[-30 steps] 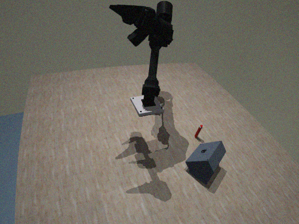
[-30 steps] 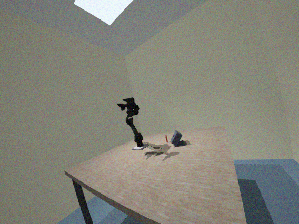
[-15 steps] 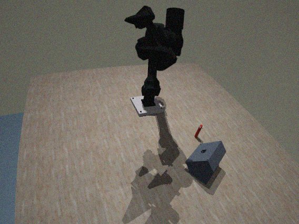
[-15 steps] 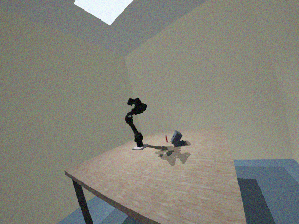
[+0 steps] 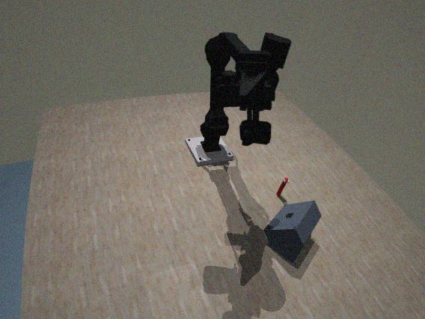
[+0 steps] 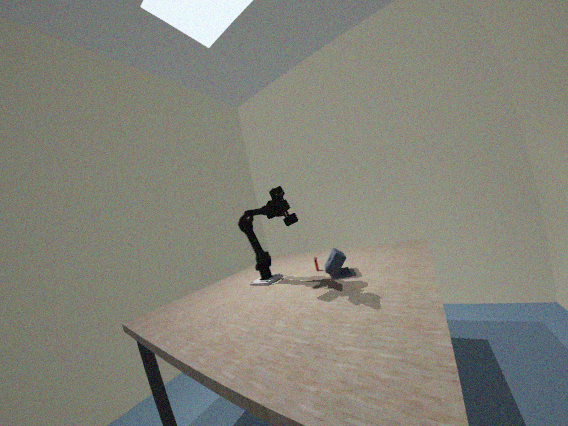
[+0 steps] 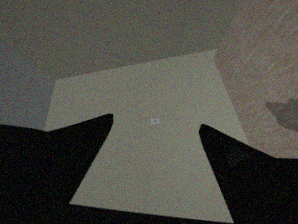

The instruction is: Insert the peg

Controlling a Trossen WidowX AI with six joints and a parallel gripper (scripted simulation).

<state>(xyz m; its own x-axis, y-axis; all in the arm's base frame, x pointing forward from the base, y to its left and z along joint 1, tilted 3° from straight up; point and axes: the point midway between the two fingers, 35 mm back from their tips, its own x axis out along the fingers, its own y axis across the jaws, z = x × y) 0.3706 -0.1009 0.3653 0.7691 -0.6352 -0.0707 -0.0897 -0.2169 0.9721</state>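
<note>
My gripper tip is now 340 mm above the peg, 290 mm to the right of it and 110 mm past it. The rest, counted from my gripper tip: sloped panel (330 mm below, 230 mm to the left, 40 mm ahead).
</note>
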